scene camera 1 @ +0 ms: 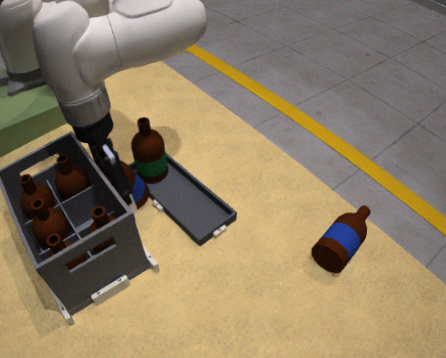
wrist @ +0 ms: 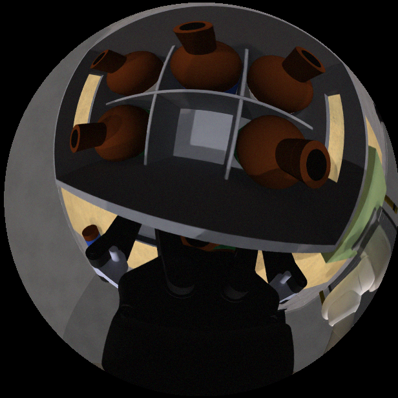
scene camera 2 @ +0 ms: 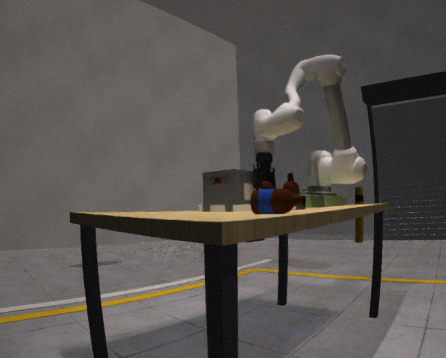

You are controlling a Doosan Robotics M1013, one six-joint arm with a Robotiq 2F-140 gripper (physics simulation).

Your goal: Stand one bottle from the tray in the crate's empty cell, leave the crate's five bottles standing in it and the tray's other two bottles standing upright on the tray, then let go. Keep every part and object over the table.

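Where they show: arm's base, origin of its link: (scene camera 1: 32, 76) (scene camera 2: 318, 195).
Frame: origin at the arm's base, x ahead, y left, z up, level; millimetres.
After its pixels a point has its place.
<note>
The grey crate (scene camera 1: 110, 265) @[x 802, y 22, z 7 mm] (scene camera 2: 220, 195) @[x 804, y 13, z -1 mm] (wrist: 190, 195) holds five brown bottles; its empty cell (scene camera 1: 84, 204) @[x 622, y 22, z -11 mm] (wrist: 210, 131) is the middle one in the row beside my gripper. My gripper (scene camera 1: 119, 187) (scene camera 2: 263, 182) is low between crate and tray, partly open, with nothing gripped; the crate wall hides its fingertips in the wrist view. A blue-banded bottle (scene camera 1: 138, 190) @[x 647, y 140, z -10 mm] beside the fingers leans toward the crate, its neck hidden. A green-banded bottle (scene camera 1: 150, 150) @[x 594, y 197, z 33 mm] (scene camera 2: 291, 187) @[x 588, y 226, z 25 mm] stands on the tray (scene camera 1: 192, 200) @[x 685, y 243, z -66 mm]. Another blue-banded bottle (scene camera 1: 340, 240) @[x 967, y 408, z 3 mm] (scene camera 2: 272, 201) @[x 985, y 459, z -34 mm] (wrist: 91, 233) lies on its side on the table.
The lying bottle is near the table's edge (scene camera 1: 395, 250) @[x 1028, y 542, z -70 mm], its neck pointing toward the edge. The green robot base block (scene camera 1: 30, 122) @[x 246, y -42, z -11 mm] (scene camera 2: 325, 201) @[x 201, y 168, z -41 mm] (wrist: 367, 200) is beyond the crate. White brackets (scene camera 1: 110, 289) @[x 817, y 2, z -43 mm] are at the crate's foot and small white clips (scene camera 1: 220, 230) @[x 793, y 252, z -55 mm] at the tray.
</note>
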